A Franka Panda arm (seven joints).
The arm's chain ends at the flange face. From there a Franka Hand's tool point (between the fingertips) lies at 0.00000 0.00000 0.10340 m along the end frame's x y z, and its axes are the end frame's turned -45 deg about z.
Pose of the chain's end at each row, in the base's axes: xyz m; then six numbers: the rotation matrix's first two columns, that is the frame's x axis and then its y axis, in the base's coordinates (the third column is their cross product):
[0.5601 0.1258 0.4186 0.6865 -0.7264 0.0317 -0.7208 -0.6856 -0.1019]
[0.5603 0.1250 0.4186 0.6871 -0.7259 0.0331 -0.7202 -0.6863 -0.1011]
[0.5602 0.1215 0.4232 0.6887 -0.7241 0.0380 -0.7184 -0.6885 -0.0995]
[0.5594 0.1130 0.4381 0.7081 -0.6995 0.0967 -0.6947 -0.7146 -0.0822]
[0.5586 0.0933 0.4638 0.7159 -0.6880 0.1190 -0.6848 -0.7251 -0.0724]
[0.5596 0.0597 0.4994 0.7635 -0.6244 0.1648 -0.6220 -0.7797 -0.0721]
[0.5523 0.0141 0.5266 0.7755 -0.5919 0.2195 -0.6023 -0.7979 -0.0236]
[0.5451 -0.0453 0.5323 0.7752 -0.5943 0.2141 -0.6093 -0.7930 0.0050]
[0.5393 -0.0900 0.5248 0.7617 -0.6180 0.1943 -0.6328 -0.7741 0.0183]
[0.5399 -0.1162 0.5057 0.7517 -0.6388 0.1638 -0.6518 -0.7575 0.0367]
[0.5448 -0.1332 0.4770 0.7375 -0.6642 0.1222 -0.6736 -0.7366 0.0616]
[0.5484 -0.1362 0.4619 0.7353 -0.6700 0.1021 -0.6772 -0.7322 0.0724]
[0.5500 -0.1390 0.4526 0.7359 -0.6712 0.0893 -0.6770 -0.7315 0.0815]
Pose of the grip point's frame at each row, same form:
[0.5700 0.1307 0.3158 0.9951 -0.0288 0.0945 -0.0243 -0.9984 -0.0496]
[0.5702 0.1297 0.3158 0.9951 -0.0280 0.0949 -0.0234 -0.9986 -0.0481]
[0.5704 0.1258 0.3204 0.9950 -0.0252 0.0972 -0.0210 -0.9989 -0.0435]
[0.5725 0.1121 0.3355 0.9919 0.0107 0.1265 0.0095 -0.9999 0.0103]
[0.5727 0.0902 0.3614 0.9904 0.0262 0.1353 0.0220 -0.9992 0.0330]
[0.5775 0.0548 0.3977 0.9797 0.1098 0.1675 0.1001 -0.9928 0.0655]
[0.5719 0.0023 0.4258 0.9743 0.1457 0.1719 0.1225 -0.9827 0.1385]
[0.5623 -0.0592 0.4313 0.9790 0.1405 0.1479 0.1173 -0.9810 0.1549]
[0.5537 -0.1042 0.4234 0.9861 0.1104 0.1245 0.0911 -0.9844 0.1503]
[0.5503 -0.1301 0.4038 0.9924 0.0839 0.0899 0.0706 -0.9873 0.1418]
[0.5499 -0.1464 0.3746 0.9978 0.0512 0.0429 0.0452 -0.9905 0.1300]
[0.5511 -0.1489 0.3593 0.9988 0.0440 0.0210 0.0411 -0.9915 0.1234]
[0.5511 -0.1515 0.3500 0.9991 0.0426 0.0055 0.0416 -0.9919 0.1208]

